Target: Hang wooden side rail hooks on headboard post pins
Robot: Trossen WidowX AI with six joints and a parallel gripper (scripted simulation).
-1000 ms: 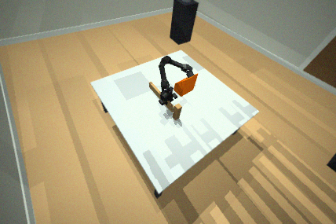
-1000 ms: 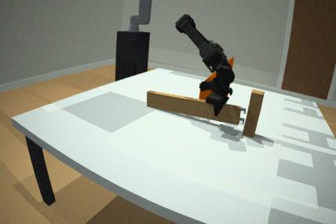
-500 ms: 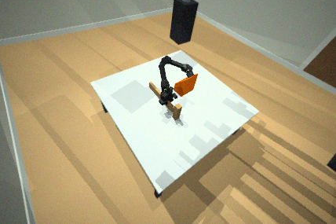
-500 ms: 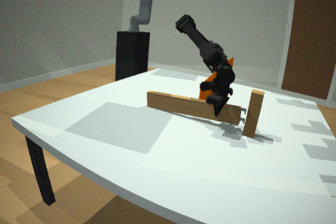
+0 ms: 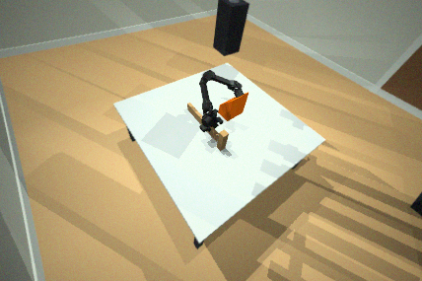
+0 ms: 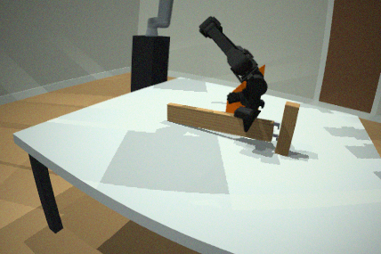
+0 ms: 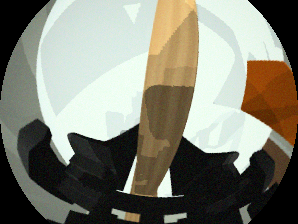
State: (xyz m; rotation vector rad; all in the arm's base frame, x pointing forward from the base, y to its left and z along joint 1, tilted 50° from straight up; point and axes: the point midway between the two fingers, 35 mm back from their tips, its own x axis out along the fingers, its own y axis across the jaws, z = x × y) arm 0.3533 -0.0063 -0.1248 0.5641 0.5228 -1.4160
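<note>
Right now my gripper tip is 14 cm to the right of the headboard post and 4 cm below it.
</note>
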